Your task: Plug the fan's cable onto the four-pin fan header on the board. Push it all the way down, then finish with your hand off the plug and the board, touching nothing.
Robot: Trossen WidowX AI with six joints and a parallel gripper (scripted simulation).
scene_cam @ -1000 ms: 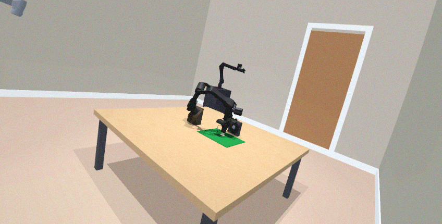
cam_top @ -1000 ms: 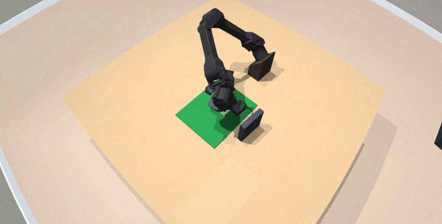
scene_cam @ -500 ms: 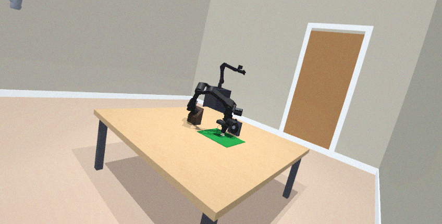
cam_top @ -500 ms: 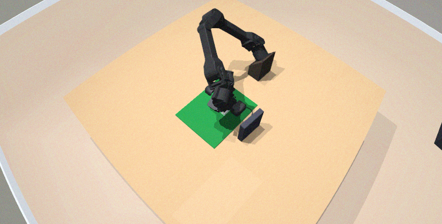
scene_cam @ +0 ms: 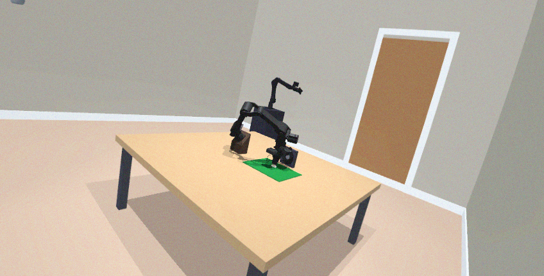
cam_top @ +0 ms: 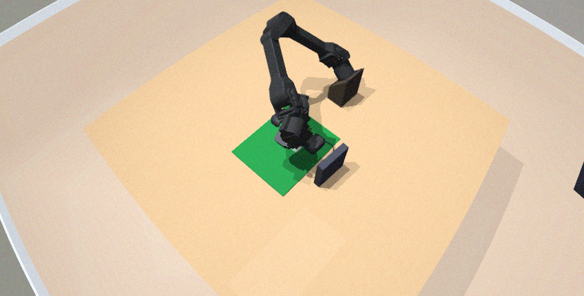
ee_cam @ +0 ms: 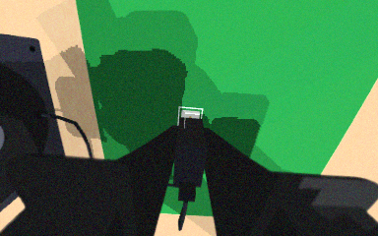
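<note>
Now: the black plug 1 cm behind my gripper tip and 1 cm above it. Round my gripper tip: white four-pin fan header: 3 cm below, 1 cm behind; then dark fan: 13 cm to the left, 3 cm above, 2 cm behind; then green board: 5 cm below, 3 cm to the right, 1 cm ahead.
</note>
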